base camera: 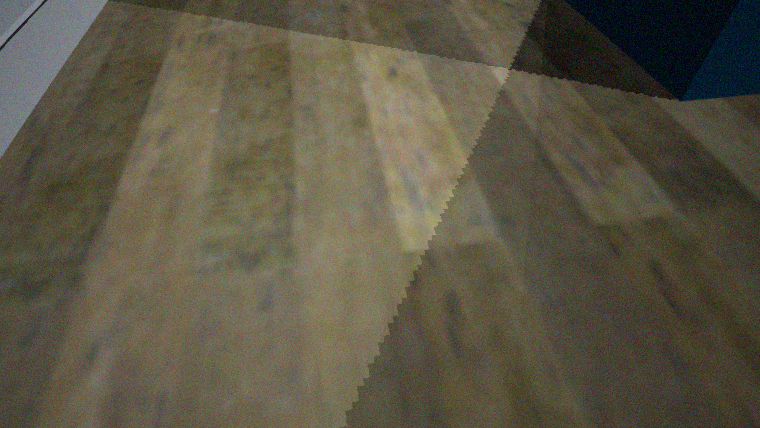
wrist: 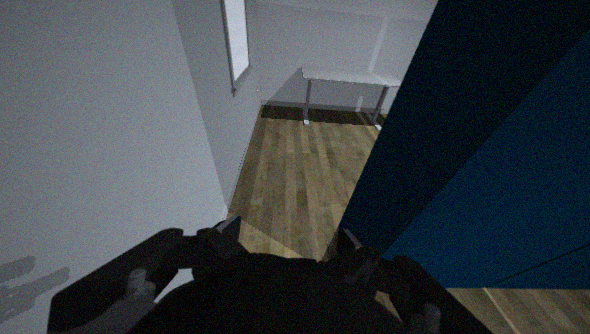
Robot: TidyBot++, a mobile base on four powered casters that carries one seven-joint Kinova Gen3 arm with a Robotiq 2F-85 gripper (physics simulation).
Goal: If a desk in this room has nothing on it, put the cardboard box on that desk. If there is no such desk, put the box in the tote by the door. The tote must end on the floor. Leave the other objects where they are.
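Places are measured from the arm's base along level axes (x ahead, y left, z up), in centimetres.
Pixels of known places: gripper, fingertip midpoint: [wrist: 288, 233].
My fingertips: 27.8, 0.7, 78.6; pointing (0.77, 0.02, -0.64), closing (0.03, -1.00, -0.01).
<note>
Behind a point stands the place of what it marks, as x, y, z.
A desk [wrist: 325, 77] {296.9, -19.8, 32.3} with a pale top and grey legs stands against the far wall in the wrist view. Its top is seen at a very low angle and its right end is hidden behind the blue panel, so I cannot tell whether anything is on it. My gripper [wrist: 288, 233] {27.8, 0.7, 78.6} is open, with no object between its fingers, far from the desk. The cardboard box, the tote and the door do not show in either view.
A tall blue panel [base camera: 728, 63] {64.3, -49.9, -33.9} [wrist: 515, 200] {67.5, -74.5, 51.2} stands close on the right. A pale wall [wrist: 100, 125] {55.4, 50.6, 68.2} runs along the left, with a window [wrist: 240, 40] {221.2, 71.7, 71.7} farther on. Wooden floor [base camera: 255, 212] {43.9, 13.7, -39.7} [wrist: 295, 170] {172.9, 4.1, -39.7} runs between them towards the desk.
</note>
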